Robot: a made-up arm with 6 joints. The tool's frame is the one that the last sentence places. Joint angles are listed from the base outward.
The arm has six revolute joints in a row. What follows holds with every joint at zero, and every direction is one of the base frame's.
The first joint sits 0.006 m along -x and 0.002 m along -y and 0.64 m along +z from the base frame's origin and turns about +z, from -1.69 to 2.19 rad.
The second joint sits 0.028 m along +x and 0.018 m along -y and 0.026 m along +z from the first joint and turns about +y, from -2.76 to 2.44 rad.
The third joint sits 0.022 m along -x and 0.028 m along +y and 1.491 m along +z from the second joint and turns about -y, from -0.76 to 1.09 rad.
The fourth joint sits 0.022 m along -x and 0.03 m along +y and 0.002 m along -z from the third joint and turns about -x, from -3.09 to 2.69 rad.
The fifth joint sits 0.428 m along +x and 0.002 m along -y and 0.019 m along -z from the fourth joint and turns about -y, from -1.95 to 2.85 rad.
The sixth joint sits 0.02 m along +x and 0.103 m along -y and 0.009 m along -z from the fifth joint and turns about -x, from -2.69 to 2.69 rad.
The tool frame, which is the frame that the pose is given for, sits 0.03 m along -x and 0.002 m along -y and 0.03 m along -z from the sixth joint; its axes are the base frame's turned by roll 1.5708, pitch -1.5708 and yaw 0 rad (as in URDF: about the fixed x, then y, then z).
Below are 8 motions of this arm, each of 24 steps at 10 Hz.
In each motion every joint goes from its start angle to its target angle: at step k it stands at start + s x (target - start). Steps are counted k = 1, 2, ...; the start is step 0. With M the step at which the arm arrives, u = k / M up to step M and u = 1 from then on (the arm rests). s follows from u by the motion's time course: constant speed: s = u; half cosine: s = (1 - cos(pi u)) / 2; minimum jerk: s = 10 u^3 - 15 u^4 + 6 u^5.
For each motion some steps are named. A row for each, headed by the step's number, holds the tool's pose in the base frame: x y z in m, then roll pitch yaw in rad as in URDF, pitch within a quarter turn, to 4 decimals.
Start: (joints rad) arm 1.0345 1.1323 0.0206 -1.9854 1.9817 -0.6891
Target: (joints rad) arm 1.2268 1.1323 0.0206 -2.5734 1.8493 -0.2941
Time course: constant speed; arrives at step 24
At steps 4, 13, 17, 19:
4: 0.6337 1.3578 0.8910 -2.9790 -0.5411 -2.7786
13: 0.5231 1.4182 0.8944 -3.1159 -0.7599 -2.8148
17: 0.4732 1.4431 0.8967 3.0935 -0.8574 -2.8098
19: 0.4482 1.4551 0.8981 3.0514 -0.9058 -2.8006

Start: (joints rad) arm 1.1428 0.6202 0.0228 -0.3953 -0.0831 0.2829
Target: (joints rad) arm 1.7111 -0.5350 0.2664 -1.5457 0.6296 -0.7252
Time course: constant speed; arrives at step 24
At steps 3, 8, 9, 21, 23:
3: 0.3710 0.9335 1.7400 2.2684 -1.0134 0.4313
8: 0.1619 0.7159 1.9514 3.1135 -0.7469 -0.3278
9: 0.1257 0.6624 1.9873 -3.0761 -0.6493 -0.3899
21: -0.0726 -0.1722 2.1992 -2.3405 0.6474 -0.0413
23: -0.0541 -0.3290 2.1867 -2.1152 0.8117 0.2214

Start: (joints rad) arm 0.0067 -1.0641 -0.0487 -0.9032 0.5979 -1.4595
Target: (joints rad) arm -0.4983 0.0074 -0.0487 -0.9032 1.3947 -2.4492
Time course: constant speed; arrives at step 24
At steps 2, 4, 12, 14, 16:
2: -0.9136 0.0508 1.7593 -1.3573 0.4978 -0.8458
4: -0.8110 0.0798 1.8389 -1.3176 0.5413 -0.8317
12: -0.3432 0.0971 2.0573 -1.1216 0.6596 -0.7978
14: -0.2199 0.0748 2.0849 -1.0707 0.6746 -0.7981
16: -0.0973 0.0418 2.1010 -1.0222 0.6841 -0.8032

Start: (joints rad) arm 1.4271 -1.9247 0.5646 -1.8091 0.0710 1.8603
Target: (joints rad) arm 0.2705 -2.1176 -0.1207 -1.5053 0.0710 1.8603
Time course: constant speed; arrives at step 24
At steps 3, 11, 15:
3: -0.5317 -1.4779 0.4519 -1.7382 0.8323 -1.9907
11: -0.9732 -1.0991 0.3973 -1.7917 0.6580 -2.4853
15: -1.1189 -0.8626 0.3665 -1.8018 0.5708 -2.7242

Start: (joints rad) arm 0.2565 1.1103 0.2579 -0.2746 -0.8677 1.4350
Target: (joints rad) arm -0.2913 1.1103 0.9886 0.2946 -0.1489 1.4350
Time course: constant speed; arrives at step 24
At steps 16, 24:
16: 1.6892 -0.2845 1.1958 0.7511 -0.0012 1.4067
24: 1.6391 -0.5970 1.3103 0.2676 0.1615 1.2789

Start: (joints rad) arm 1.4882 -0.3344 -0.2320 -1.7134 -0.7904 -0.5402
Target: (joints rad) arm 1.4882 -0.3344 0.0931 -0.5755 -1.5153 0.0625
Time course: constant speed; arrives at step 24
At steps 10, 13, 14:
10: -0.0484 -0.0994 2.0526 2.9678 -0.0782 0.9512
13: -0.0301 -0.1020 2.0692 2.8260 -0.2314 1.0357
14: -0.0241 -0.1032 2.0754 2.7738 -0.2766 1.0691

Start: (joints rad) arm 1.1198 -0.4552 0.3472 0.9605 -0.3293 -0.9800
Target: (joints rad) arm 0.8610 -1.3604 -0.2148 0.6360 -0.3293 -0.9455
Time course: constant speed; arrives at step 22
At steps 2, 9, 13, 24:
2: -0.2072 -0.4855 2.2482 -1.9254 -0.9164 -1.9301
9: -0.4314 -0.7724 1.9920 -1.9830 -0.8018 -1.8952
13: -0.5592 -0.8882 1.8059 -1.9996 -0.7355 -1.8860
24: -0.8055 -1.0109 1.3140 -2.0051 -0.5882 -1.8815

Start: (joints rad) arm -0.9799 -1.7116 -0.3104 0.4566 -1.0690 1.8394
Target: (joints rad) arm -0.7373 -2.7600 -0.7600 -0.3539 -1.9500 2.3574
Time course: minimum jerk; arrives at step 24
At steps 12, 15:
12: -0.8463 0.8333 0.1389 -0.2192 0.5104 0.5516
15: -0.7348 0.6315 -0.1053 -0.1606 0.6721 0.7969

